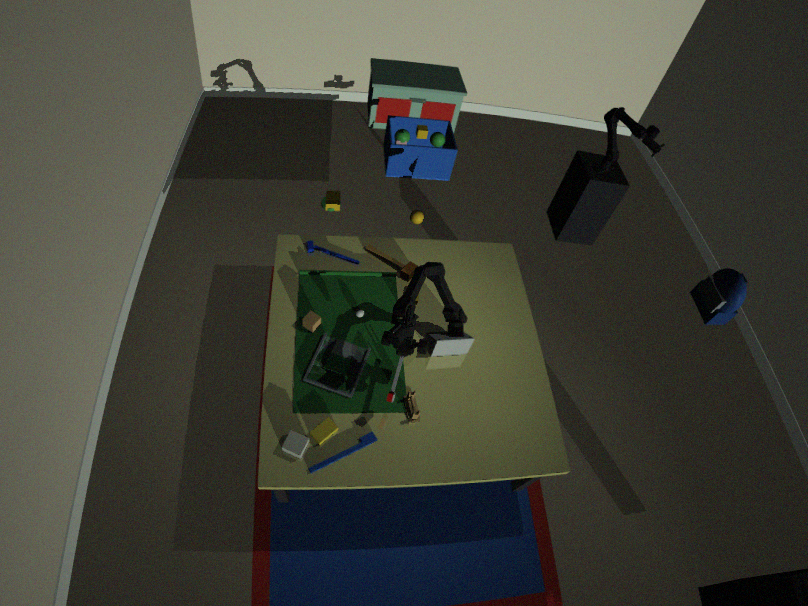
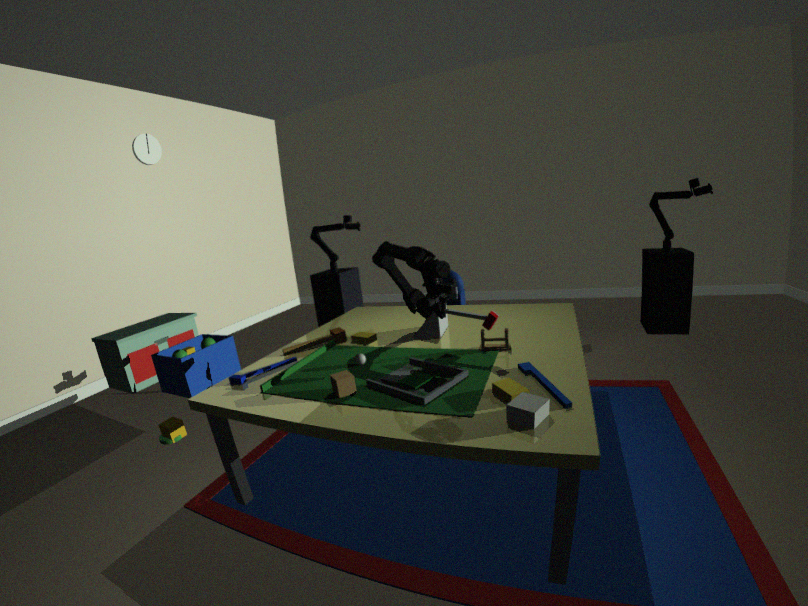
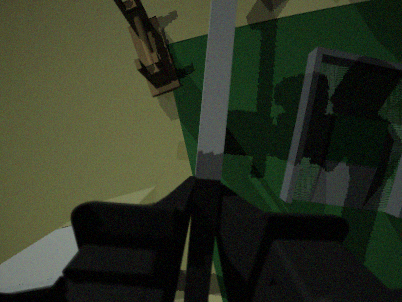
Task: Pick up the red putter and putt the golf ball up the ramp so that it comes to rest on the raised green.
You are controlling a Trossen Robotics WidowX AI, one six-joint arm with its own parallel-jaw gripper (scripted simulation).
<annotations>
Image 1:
green mat: 335, 298
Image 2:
my gripper: 443, 318
green mat: 312, 381
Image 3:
my gripper: 201, 182
green mat: 269, 60
</annotations>
